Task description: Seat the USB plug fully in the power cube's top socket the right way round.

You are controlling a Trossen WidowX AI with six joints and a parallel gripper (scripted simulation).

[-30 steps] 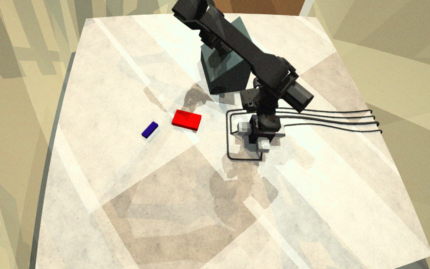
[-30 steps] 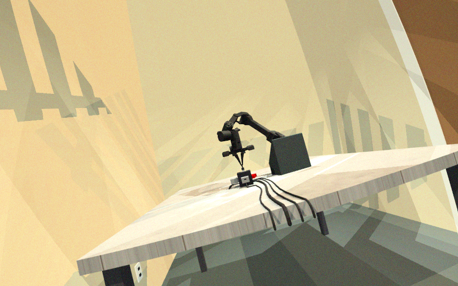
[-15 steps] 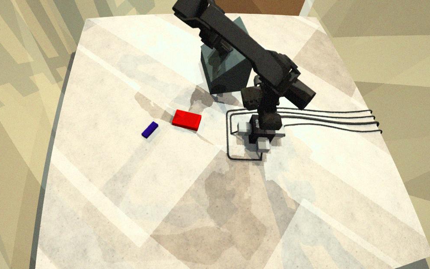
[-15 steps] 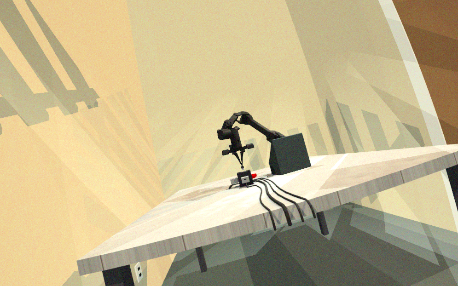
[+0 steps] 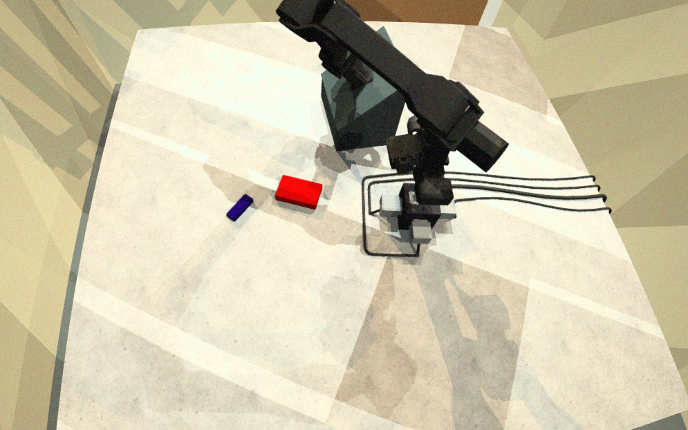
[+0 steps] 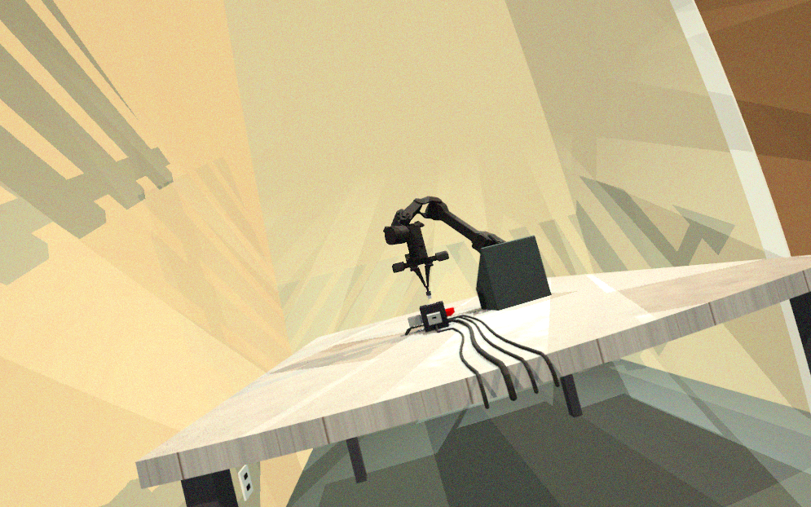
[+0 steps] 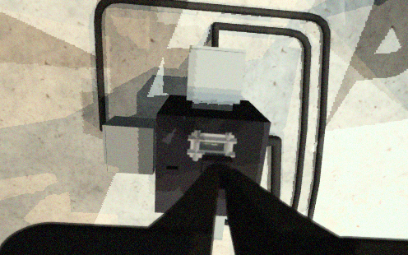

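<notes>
Now: gripper tip 20 mm above the USB plug. From my gripper tip the other things lie so: red block 60 mm behind, 240 mm to the right, 120 mm below; blue block 20 mm behind, 370 mm to the right, 120 mm below.
</notes>
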